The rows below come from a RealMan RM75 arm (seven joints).
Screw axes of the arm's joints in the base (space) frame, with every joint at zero. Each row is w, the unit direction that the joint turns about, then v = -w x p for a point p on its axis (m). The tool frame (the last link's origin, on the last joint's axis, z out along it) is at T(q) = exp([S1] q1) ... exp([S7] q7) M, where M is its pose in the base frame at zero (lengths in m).
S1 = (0, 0, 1, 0, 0, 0)
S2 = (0, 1, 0, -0.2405, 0, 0)
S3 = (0, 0, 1, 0, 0, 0)
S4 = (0, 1, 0, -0.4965, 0, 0)
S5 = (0, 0, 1, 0, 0, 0)
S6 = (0, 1, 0, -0.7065, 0, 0)
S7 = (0, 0, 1, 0, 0, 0)
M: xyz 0 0 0.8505 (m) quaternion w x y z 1 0 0 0
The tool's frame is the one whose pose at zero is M.
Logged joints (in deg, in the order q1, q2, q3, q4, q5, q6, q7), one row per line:
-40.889, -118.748, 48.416, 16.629, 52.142, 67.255, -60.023
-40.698, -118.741, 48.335, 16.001, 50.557, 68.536, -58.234
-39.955, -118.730, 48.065, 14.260, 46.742, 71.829, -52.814
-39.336, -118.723, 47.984, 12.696, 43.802, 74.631, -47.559
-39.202, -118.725, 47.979, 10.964, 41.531, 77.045, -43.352
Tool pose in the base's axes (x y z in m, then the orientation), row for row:
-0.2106, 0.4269, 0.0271, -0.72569, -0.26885, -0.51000, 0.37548
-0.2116, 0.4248, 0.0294, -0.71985, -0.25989, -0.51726, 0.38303
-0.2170, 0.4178, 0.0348, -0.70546, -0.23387, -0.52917, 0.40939
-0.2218, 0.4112, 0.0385, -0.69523, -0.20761, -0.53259, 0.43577
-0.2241, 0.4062, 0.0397, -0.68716, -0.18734, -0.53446, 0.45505
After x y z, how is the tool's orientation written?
As a quaternion, x y z w.
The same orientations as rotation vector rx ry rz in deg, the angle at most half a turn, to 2 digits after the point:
-106.40, -39.42, -74.78
-105.17, -37.97, -75.57
-101.81, -33.75, -76.37
-99.13, -29.60, -75.94
-97.13, -26.48, -75.54

